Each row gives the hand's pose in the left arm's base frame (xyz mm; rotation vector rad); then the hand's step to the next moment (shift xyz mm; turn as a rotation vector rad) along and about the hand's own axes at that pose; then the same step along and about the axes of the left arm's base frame.
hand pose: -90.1 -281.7 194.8 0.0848 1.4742 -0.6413
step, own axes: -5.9 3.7 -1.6 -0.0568 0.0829 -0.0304
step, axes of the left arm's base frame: 0.4 5.8 4.1 0.0121 0.1019 0.0223
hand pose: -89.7 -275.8 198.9 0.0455 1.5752 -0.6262
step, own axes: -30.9 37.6 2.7 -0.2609 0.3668 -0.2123
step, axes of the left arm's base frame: 21.1 41.1 15.4 -0.0163 0.4861 0.1055
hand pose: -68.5 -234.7 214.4 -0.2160 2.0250 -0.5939
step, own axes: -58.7 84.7 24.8 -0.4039 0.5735 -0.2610
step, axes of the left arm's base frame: 58.7 88.0 -6.6 0.0332 0.7357 0.1332
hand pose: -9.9 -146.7 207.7 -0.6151 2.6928 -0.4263
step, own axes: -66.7 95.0 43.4 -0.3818 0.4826 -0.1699
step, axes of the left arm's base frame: 39.3 103.6 -55.6 0.0829 0.6281 0.0785
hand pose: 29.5 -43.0 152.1 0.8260 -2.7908 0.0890
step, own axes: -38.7 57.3 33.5 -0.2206 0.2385 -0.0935
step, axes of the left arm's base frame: -6.3 64.5 -41.3 0.0689 0.3285 0.0406
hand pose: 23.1 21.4 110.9 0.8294 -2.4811 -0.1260
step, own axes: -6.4 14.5 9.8 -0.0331 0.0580 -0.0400
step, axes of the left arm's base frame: -8.3 14.7 -7.8 0.0115 0.0691 0.0339
